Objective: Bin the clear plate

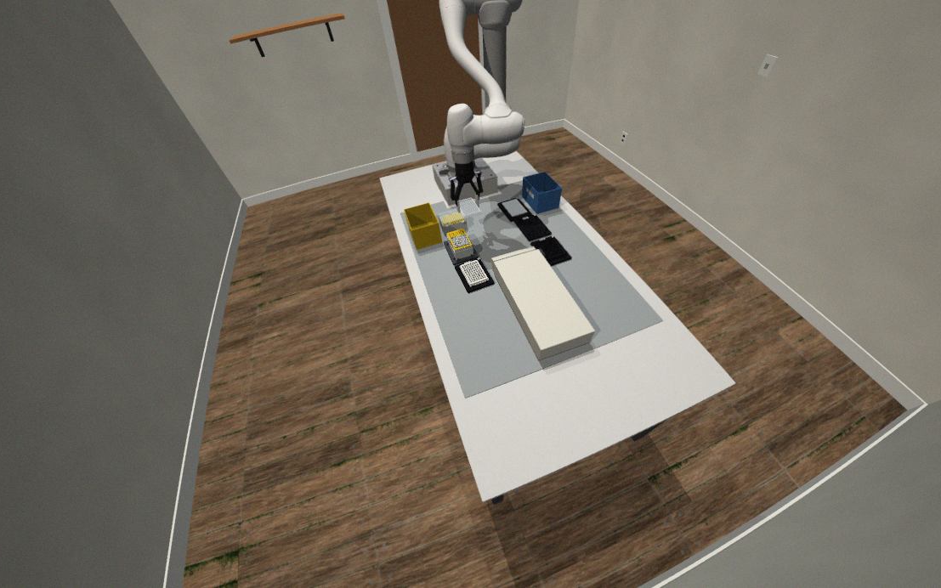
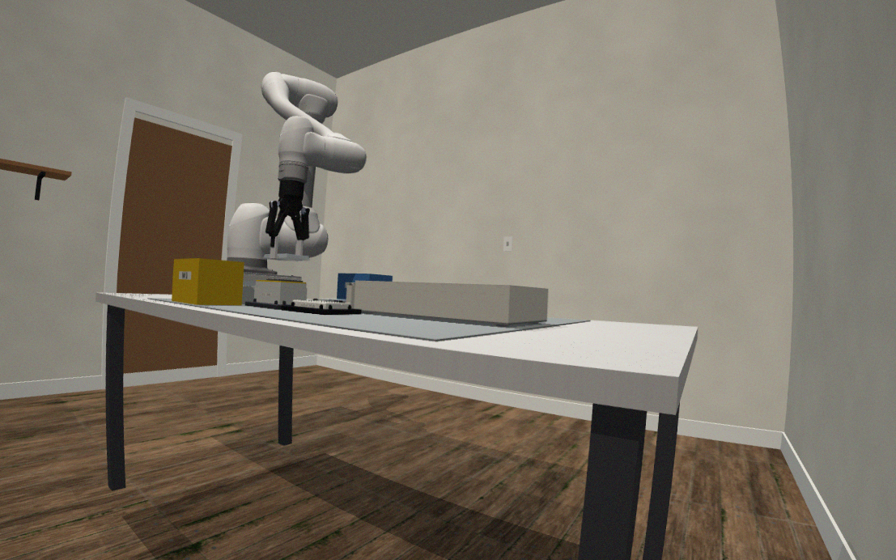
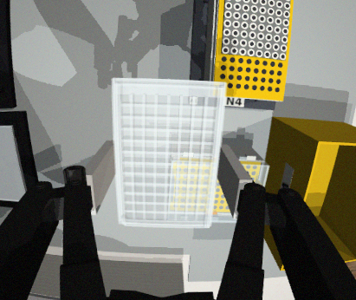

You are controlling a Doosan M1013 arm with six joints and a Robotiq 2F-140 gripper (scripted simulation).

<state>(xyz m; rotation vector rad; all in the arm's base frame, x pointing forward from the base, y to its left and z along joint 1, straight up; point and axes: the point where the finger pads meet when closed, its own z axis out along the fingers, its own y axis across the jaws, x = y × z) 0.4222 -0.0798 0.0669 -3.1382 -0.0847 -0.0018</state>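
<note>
The yellow bin W1 is 6 cm behind my hand, 22 cm to the right of it and 13 cm below it. From my hand the other things lie so: white plate: 29 cm ahead, 7 cm to the right, 15 cm below; yellow tip rack: 10 cm ahead, 9 cm to the right, 11 cm below; clear plate: 2 cm below.
</note>
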